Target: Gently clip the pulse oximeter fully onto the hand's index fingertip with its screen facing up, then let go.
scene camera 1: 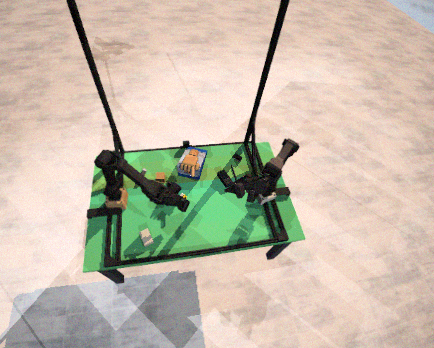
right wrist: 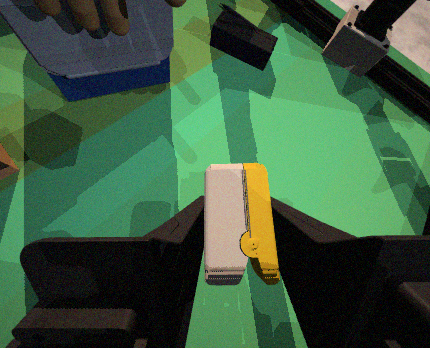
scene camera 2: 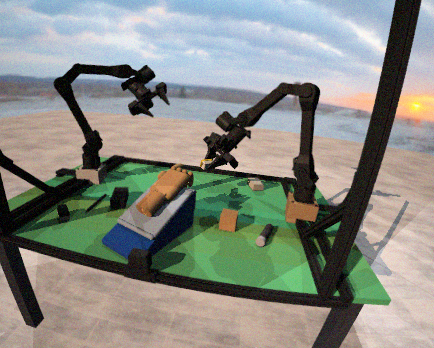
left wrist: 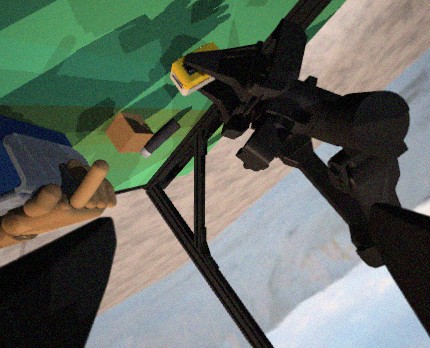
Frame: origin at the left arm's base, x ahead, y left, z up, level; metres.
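Seen in the pictures: left gripper, fingertip midpoint: point(scene camera 1: 227, 187) point(scene camera 2: 161, 110) point(left wrist: 242, 223); right gripper, fingertip midpoint: point(scene camera 1: 183, 198) point(right wrist: 233, 202) point(scene camera 2: 204, 167) point(left wrist: 183, 66); left arm's base, origin of the base link: point(right wrist: 370, 26) point(scene camera 2: 91, 166); right arm's base, origin of the base link: point(scene camera 1: 115, 195) point(scene camera 2: 303, 199).
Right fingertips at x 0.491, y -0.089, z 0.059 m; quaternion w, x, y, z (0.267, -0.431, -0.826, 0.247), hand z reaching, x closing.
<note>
Pixels of each thing's middle, then the offset from my right fingertips to it.
- pulse oximeter, body centre: point(right wrist: 236, 220) point(left wrist: 198, 69) point(scene camera 2: 208, 164) point(scene camera 1: 181, 199) 0.011 m up, 0.012 m ahead, 0.004 m left
- orange block, body centre: point(left wrist: 129, 132) point(scene camera 2: 228, 219) point(scene camera 1: 160, 177) 0.093 m down, 0.074 m ahead, 0.235 m right
- grey cylinder, body centre: point(left wrist: 159, 138) point(scene camera 2: 265, 234) 0.105 m down, 0.180 m ahead, 0.295 m right
- black box, body centre: point(right wrist: 243, 41) point(scene camera 2: 119, 197) point(scene camera 1: 224, 178) 0.100 m down, 0.308 m back, 0.104 m right
- thin dark stick, body centre: point(right wrist: 246, 22) point(scene camera 2: 96, 202) 0.113 m down, 0.388 m back, 0.131 m right
- small black block, body centre: point(scene camera 2: 63, 212) 0.102 m down, 0.459 m back, 0.231 m right
- whitish block, body centre: point(scene camera 2: 255, 183) point(scene camera 1: 146, 237) 0.103 m down, 0.245 m ahead, 0.105 m left
The pulse oximeter point(scene camera 1: 183, 196) point(scene camera 2: 205, 164) point(left wrist: 181, 80) point(right wrist: 224, 215) is a white and yellow clip. My right gripper point(right wrist: 233, 202) is shut on it, one finger on the white half and one on the yellow, and holds it above the table. In the left wrist view its yellow face is uppermost, its dark screen partly covered by a finger. The tan hand point(scene camera 1: 191, 159) point(scene camera 2: 167, 187) point(left wrist: 55, 210) point(right wrist: 90, 12) rests on a blue and grey wedge point(scene camera 2: 120, 245) point(left wrist: 25, 127) point(right wrist: 120, 83), apart from the oximeter. My left gripper point(scene camera 2: 159, 109) point(left wrist: 242, 223) is open and empty, high above the table.
An orange block point(scene camera 1: 160, 176) point(scene camera 2: 228, 220) point(left wrist: 128, 134) and a grey cylinder point(scene camera 2: 264, 235) point(left wrist: 162, 137) lie beside the wedge. A black box point(scene camera 2: 119, 198) point(right wrist: 242, 41), a thin dark stick point(scene camera 2: 96, 203) and a small black block point(scene camera 2: 63, 213) are on its other side. A whitish block point(scene camera 1: 146, 236) point(scene camera 2: 256, 184) lies near the right arm.
</note>
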